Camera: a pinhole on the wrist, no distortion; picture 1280 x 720 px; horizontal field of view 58.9 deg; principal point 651.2 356.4 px. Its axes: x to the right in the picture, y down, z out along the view. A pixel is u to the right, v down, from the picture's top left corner.
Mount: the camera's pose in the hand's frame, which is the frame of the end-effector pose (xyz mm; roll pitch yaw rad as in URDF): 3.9 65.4 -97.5 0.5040 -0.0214 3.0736
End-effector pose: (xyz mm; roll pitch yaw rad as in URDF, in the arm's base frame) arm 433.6 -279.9 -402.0 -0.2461 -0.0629 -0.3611
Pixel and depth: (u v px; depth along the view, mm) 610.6 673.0 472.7
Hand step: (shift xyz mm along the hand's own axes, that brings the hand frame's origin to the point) 38.6 176.0 379.7
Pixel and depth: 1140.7 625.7 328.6
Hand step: -124.6 164.7 230.9
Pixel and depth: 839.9 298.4 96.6
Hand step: -6.9 117.2 -15.0
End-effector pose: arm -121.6 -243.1 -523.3 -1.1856 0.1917 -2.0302
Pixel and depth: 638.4 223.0 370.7
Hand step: 29.3 281.4 205.9
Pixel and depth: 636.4 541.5 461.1
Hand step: 30.0 220.7 342.4
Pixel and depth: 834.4 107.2 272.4
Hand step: -23.0 251.7 113.0
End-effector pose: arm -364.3 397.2 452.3 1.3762 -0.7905 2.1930
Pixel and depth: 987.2 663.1 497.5
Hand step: -124.2 196.8 406.2
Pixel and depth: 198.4 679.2 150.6
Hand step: 69.6 96.2 53.8
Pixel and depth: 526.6 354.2 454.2
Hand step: 77.1 281.0 298.6
